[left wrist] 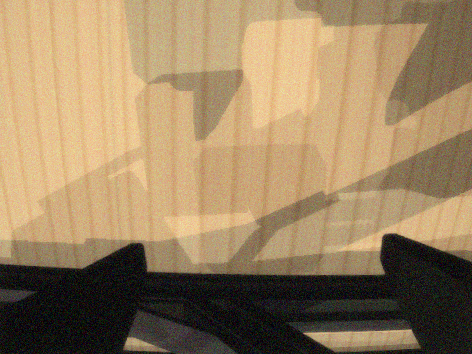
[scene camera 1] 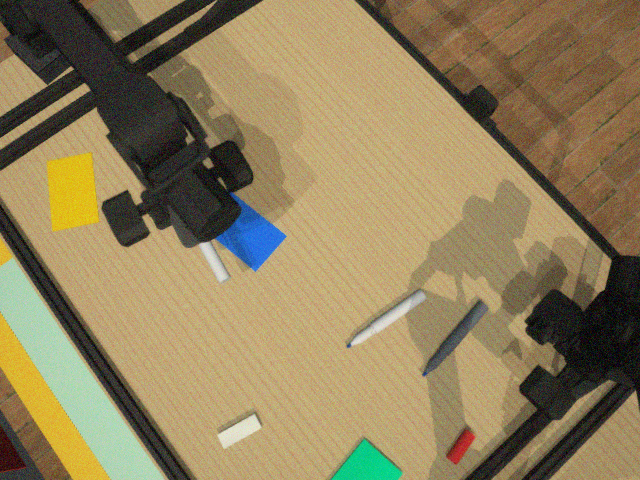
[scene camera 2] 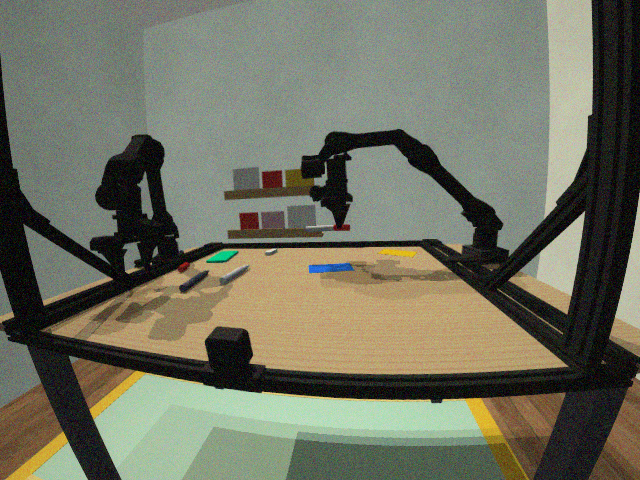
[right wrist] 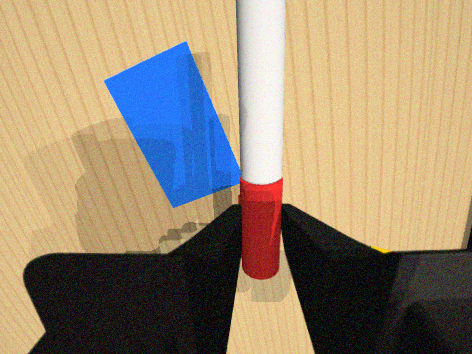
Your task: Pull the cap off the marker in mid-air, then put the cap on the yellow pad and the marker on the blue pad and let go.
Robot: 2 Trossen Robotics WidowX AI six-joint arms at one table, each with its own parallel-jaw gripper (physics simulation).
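My right gripper is shut on the red cap of the marker. The marker's white body is still joined to the cap and hangs level above the table. The blue pad lies below, beside the marker in the right wrist view. The yellow pad lies at the left of scene camera 1. My left gripper is open and empty, well away from the marker. The right fingertips are hidden in scene camera 1.
A white pen and a dark pen lie between the grippers. A red cylinder, a green pad and a white block lie farther off. Black rails edge the table.
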